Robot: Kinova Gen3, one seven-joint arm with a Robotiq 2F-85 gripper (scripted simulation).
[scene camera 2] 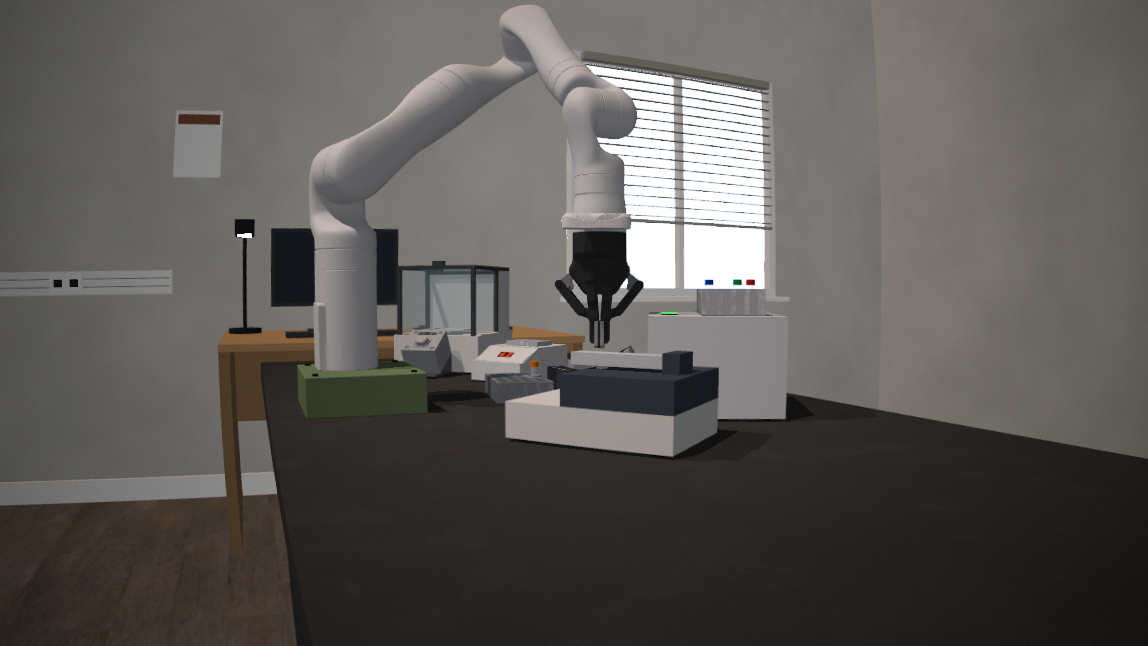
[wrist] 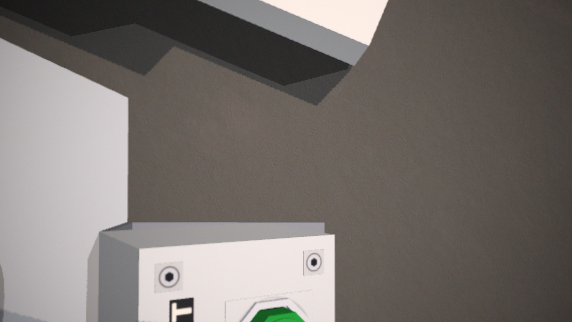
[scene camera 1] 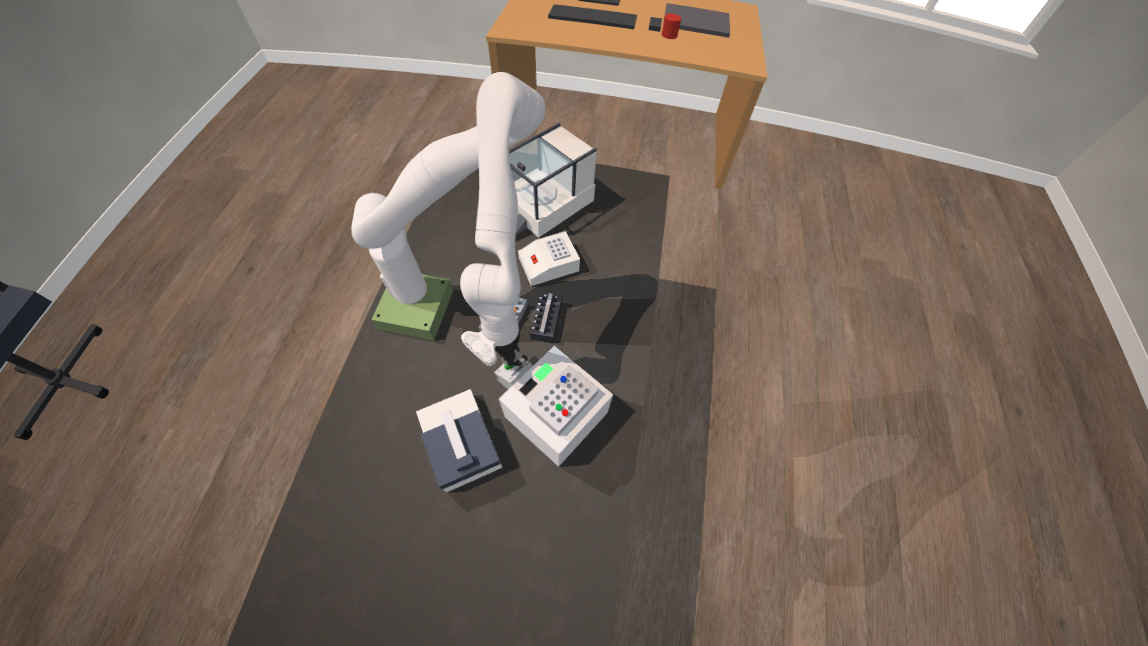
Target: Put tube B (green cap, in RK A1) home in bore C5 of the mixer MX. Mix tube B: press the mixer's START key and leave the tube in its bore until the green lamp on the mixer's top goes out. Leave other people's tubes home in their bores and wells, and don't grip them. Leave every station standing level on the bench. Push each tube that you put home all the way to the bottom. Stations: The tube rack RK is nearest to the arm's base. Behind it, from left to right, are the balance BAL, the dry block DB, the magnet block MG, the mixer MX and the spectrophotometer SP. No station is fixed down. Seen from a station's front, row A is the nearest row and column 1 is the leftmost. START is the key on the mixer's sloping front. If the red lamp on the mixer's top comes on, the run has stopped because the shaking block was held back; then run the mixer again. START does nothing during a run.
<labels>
A dry block shows in scene camera 2 and in scene camera 1; in the wrist view it is out of frame. One and the same spot on the dry block: (scene camera 2: pixel 513 357) is (scene camera 1: pixel 534 266).
</labels>
